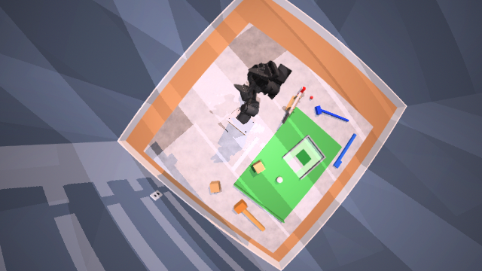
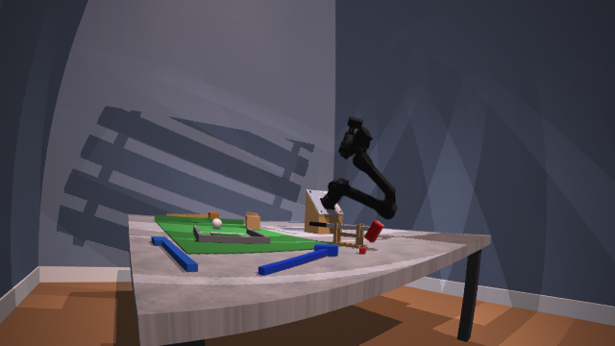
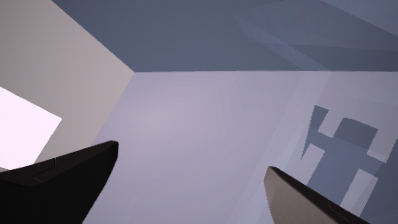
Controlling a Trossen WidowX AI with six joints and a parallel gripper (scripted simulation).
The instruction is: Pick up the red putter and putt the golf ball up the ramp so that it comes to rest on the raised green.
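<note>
Now: the wooden stand 46 cm below my gripper tip, 27 cm to the left of it and 26 cm ahead of it. The rest, counted from my gripper tip: green mat 55 cm ahead, 49 cm below, 7 cm to the right; small red piece 49 cm below, 41 cm to the left, 34 cm ahead; white golf ball 55 cm ahead, 47 cm below, 20 cm to the right.
</note>
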